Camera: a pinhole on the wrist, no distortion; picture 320 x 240 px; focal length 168.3 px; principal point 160.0 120.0 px. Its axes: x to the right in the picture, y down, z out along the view. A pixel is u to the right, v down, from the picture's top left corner.
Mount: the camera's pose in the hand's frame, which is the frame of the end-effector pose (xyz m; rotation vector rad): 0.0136 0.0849 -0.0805 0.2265 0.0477 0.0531
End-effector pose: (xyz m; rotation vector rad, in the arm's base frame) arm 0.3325 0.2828 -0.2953 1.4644 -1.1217 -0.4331
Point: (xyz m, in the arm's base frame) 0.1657 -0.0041 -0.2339
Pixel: 229.8 151.7
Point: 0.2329 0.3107 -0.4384
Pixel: 40.0 21.1
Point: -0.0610 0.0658 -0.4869
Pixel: 126.4 118.7
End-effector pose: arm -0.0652 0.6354 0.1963 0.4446 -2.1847 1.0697
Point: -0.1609 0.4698 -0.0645
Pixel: 95.1 170.4
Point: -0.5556 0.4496 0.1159
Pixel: 265.8 198.7
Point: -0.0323 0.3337 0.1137
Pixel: 108.4 53.6
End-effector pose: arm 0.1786 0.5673 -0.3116 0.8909 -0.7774 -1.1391
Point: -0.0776 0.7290 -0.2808
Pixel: 19.2 87.7
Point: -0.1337 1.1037 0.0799
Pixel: outside the picture
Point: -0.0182 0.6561 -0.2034
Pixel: 67.5 130.1
